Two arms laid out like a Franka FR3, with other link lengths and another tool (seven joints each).
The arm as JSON. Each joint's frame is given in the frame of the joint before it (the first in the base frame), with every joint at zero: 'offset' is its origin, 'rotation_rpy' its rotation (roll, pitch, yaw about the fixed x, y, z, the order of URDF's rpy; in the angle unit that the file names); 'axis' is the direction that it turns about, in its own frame. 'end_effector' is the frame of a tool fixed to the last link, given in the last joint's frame.
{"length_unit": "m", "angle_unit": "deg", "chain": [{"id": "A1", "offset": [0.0, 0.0, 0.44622], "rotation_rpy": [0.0, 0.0, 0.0], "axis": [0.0, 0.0, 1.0]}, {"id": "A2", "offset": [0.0, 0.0, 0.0], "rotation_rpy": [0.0, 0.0, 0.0], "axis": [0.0, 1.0, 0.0]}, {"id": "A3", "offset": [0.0, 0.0, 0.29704], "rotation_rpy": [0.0, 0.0, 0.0], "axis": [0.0, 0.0, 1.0]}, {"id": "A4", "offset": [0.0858, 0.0, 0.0], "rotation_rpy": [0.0, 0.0, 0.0], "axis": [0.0, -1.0, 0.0]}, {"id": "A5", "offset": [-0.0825, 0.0, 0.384], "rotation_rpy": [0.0, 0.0, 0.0], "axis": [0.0, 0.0, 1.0]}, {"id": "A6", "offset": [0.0, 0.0, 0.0], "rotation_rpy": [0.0, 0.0, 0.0], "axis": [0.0, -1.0, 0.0]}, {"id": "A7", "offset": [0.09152, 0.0, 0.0], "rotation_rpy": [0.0, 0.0, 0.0], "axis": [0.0, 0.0, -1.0]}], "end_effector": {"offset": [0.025, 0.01, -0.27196], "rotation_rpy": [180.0, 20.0, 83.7]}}
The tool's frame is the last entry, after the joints.
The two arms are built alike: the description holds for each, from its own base.
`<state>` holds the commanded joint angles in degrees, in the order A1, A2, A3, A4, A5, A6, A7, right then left.
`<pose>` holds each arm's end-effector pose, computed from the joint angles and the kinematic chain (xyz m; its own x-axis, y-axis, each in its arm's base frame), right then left.
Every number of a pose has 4 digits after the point.
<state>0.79 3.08 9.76 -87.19 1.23 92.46 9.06 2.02 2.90 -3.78 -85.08 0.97 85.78 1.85</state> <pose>0.6017 0.1228 0.5524 0.0902 0.9483 -0.3042 0.9959 -0.0853 0.0295 0.5880 -0.0037 0.5585 0.1480 0.9308 -0.3342 0.9845 -0.1709 -0.0398</pose>
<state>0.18 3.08 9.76 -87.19 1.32 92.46 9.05 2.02 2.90 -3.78 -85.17 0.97 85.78 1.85</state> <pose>0.6029 0.1168 0.5524 0.1001 0.9478 -0.3028 0.9950 -0.0958 0.0291 0.5877 -0.0037 0.5577 0.1475 0.9308 -0.3344 0.9844 -0.1709 -0.0414</pose>
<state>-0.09 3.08 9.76 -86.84 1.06 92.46 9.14 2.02 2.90 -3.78 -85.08 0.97 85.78 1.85</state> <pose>0.6048 0.1129 0.5555 0.1081 0.9461 -0.3053 0.9941 -0.1020 0.0361 0.5880 -0.0037 0.5585 0.1480 0.9308 -0.3342 0.9845 -0.1709 -0.0398</pose>
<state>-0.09 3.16 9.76 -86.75 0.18 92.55 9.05 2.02 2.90 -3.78 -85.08 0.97 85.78 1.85</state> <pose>0.6063 0.1090 0.5555 0.1081 0.9417 -0.3186 0.9941 -0.0999 0.0419 0.5880 -0.0037 0.5585 0.1480 0.9308 -0.3342 0.9845 -0.1709 -0.0398</pose>
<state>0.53 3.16 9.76 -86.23 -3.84 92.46 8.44 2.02 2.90 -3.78 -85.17 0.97 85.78 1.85</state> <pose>0.6095 0.0976 0.5600 0.0955 0.9199 -0.3803 0.9949 -0.0755 0.0672 0.5877 -0.0037 0.5577 0.1475 0.9308 -0.3344 0.9844 -0.1709 -0.0414</pose>
